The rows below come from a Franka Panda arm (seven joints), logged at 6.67 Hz.
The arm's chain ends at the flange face. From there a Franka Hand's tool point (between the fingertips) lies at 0.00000 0.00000 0.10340 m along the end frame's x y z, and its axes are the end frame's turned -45 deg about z.
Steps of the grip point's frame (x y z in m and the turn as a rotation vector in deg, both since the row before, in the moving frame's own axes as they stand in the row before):
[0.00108, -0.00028, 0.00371, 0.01, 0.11, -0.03]
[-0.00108, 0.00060, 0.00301, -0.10, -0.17, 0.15]
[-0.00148, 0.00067, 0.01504, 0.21, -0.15, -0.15]
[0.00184, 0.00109, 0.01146, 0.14, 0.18, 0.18]
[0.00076, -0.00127, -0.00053, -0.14, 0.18, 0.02]
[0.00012, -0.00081, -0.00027, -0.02, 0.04, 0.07]
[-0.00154, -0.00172, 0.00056, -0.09, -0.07, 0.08]
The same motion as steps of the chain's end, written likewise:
[0.00044, -0.00081, 0.00371, 0.08, 0.07, -0.03]
[-0.00025, 0.00084, 0.00301, -0.19, -0.05, 0.15]
[-0.00011, 0.00160, 0.01504, 0.04, -0.25, -0.15]
[0.00202, -0.00012, 0.01146, 0.23, 0.03, 0.18]
[-0.00077, -0.00138, -0.00053, 0.03, 0.23, 0.02]
[-0.00056, -0.00063, -0.00027, 0.01, 0.04, 0.07]
[-0.00233, -0.00033, 0.00056, -0.11, 0.01, 0.08]

